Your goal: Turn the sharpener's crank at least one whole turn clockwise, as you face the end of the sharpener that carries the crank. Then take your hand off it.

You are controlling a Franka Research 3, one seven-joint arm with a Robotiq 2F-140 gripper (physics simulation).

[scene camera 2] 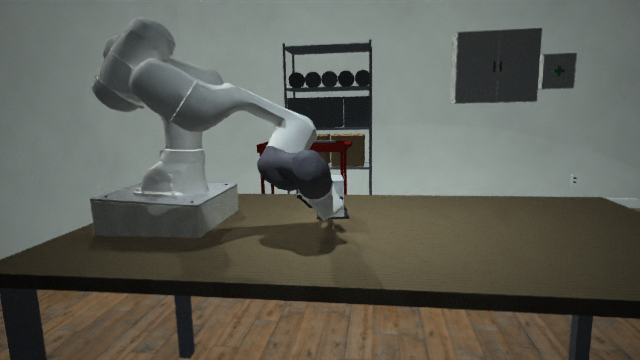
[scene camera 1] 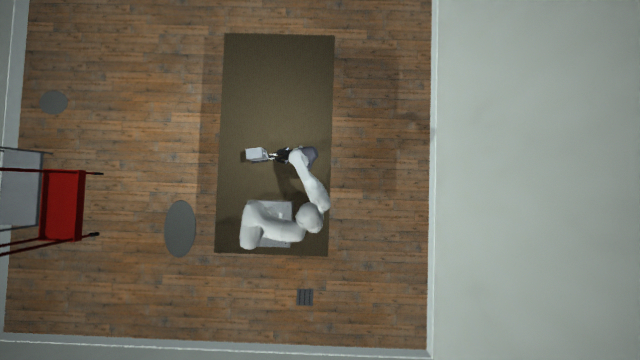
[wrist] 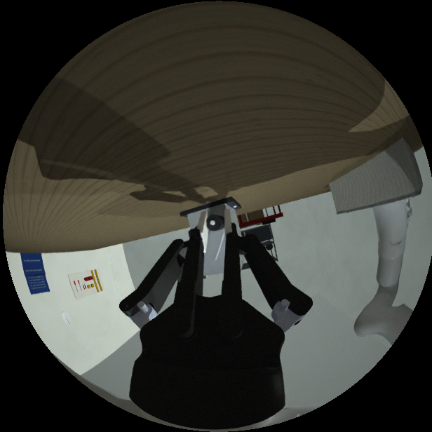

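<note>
The sharpener [scene camera 1: 255, 154] [scene camera 2: 338, 186] [wrist: 215, 262] is a pale grey box standing upright on a dark base plate [wrist: 230, 203]. Its crank end faces my gripper [scene camera 1: 273, 156] [wrist: 216, 217]. The gripper is shut on the crank's dark round knob [wrist: 214, 222], which shows between the two fingertips in the wrist view. The knob is low on the sharpener's face, close to the base plate. The crank's arm is mostly hidden by the fingers, so its exact angle cannot be told. In scene camera 2, my wrist and hand hide the knob and part of the sharpener.
The sharpener stands on the brown table [scene camera 1: 277, 80] [scene camera 2: 475, 240], near its long edge away from scene camera 2. The arm's grey base block [scene camera 2: 150, 217] [wrist: 377, 180] stands at one end. A red cart [scene camera 1: 62, 205] and a shelf rack [scene camera 2: 371, 115] are beyond the table.
</note>
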